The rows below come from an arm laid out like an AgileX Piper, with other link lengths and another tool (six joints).
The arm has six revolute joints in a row. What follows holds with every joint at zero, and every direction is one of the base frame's. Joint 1 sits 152.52 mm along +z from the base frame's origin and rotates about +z. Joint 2 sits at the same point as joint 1 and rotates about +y. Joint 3 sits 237.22 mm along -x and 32.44 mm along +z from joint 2 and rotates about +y. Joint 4 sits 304.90 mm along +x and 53.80 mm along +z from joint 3 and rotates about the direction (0.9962, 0, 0.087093). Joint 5 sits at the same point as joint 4 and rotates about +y. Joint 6 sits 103.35 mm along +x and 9.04 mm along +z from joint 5 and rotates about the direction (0.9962, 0, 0.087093). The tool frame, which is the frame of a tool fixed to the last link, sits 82.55 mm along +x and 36.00 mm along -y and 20.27 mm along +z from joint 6; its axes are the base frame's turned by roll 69.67, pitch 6.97 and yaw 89.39 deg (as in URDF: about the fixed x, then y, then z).
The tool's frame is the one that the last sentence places.
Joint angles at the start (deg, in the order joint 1, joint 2, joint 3, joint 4, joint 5, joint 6):
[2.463, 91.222, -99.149, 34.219, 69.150, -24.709]
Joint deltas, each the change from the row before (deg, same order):
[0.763, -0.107, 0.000, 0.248, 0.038, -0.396]
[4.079, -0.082, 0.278, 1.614, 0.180, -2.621]
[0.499, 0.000, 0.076, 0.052, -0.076, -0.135]
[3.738, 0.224, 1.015, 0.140, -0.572, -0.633]
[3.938, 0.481, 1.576, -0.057, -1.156, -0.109]
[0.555, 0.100, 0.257, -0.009, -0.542, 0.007]
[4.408, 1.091, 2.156, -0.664, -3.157, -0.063]
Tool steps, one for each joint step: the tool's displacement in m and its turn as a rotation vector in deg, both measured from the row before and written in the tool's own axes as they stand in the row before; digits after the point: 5 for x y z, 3 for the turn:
[0.00659, 0.00120, 0.00243, -0.020, 0.937, -0.653]
[0.03437, 0.00236, 0.01618, 0.289, 5.424, -3.343]
[0.00343, 0.00007, 0.00226, 0.067, 0.474, -0.289]
[0.02415, -0.00462, 0.01866, 1.158, 3.371, -1.536]
[0.02264, -0.00877, 0.02247, 1.503, 3.035, -0.863]
[0.00228, -0.00061, 0.00361, -0.039, 0.213, -0.123]
[0.01895, -0.01200, 0.02930, 1.304, 2.033, -1.094]

